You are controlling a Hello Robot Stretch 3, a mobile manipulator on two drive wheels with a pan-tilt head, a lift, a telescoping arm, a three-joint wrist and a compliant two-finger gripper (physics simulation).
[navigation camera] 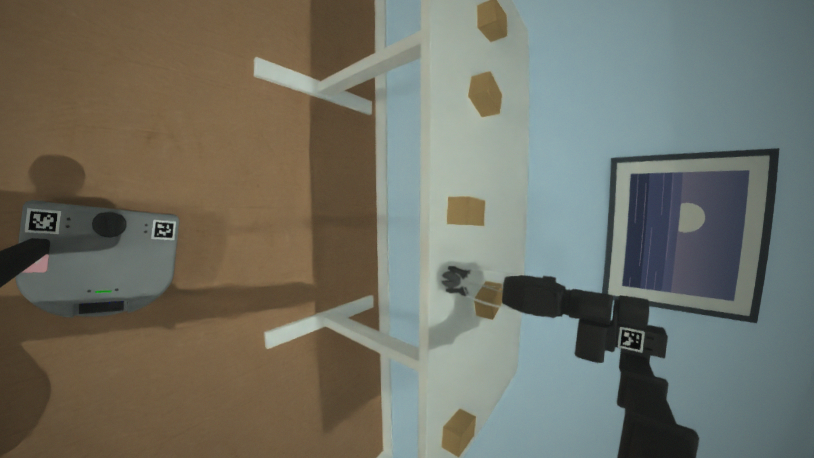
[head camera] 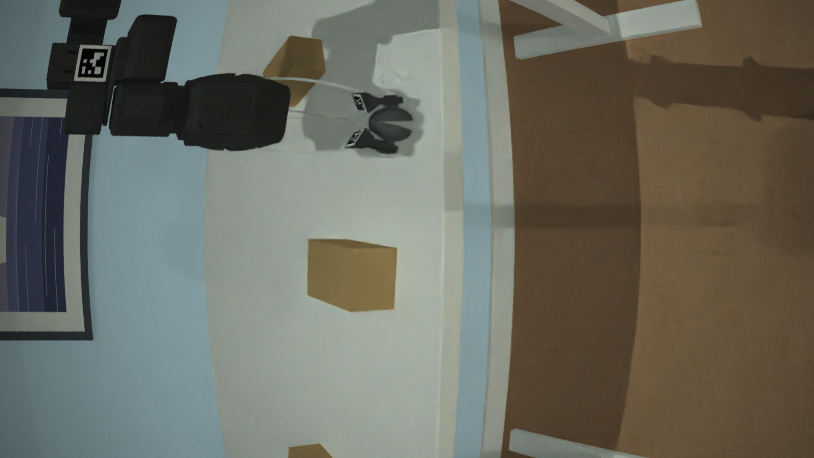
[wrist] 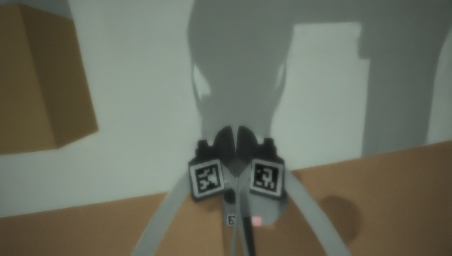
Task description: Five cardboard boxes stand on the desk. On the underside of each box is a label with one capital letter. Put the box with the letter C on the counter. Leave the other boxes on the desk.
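Frame: origin at the robot's base, x left, y back, z up, level; centimetres.
Seen in the pictures: gripper, fingertip midpoint: [navigation camera: 443, 277] [head camera: 407, 126] [wrist: 235, 144]; robot's base, origin of the base link: [navigation camera: 110, 223].
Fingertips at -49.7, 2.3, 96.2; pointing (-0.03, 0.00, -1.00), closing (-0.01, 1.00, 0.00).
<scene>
Offsets run from my fingertips to a thing's middle, as dx, dy, dz. Level surfaces: height alone.
Five plain brown boxes stand apart in a row on the white desk {dz -1.2} [head camera: 256, 370] [navigation camera: 472, 153]. In the navigation view, two boxes {-12.6, -68.9, +1.3} [navigation camera: 491, 21] {-11.1, -45.9, +1.3} [navigation camera: 484, 94] are near the top, a middle box {-5.5, -15.0, +1.3} [navigation camera: 466, 211] [head camera: 351, 276] is nearest the gripper, another box {-25.7, +7.8, +1.3} [navigation camera: 488, 301] [head camera: 296, 56] is partly behind the gripper and wrist, and one box {-15.0, +42.0, +1.3} [navigation camera: 458, 432] is at the bottom. My gripper [head camera: 392, 123] [navigation camera: 453, 277] [wrist: 235, 144] is shut and empty, pointing down above the desk. A box [wrist: 45, 85] shows left of it in the wrist view. Undersides and labels are hidden. The counter does not show.
A framed picture [head camera: 37, 213] [navigation camera: 688, 227] hangs on the blue wall behind the desk. White desk legs [head camera: 660, 21] [navigation camera: 372, 336] stand on the brown floor. My grey base [navigation camera: 113, 256] is on the floor in front of the desk.
</scene>
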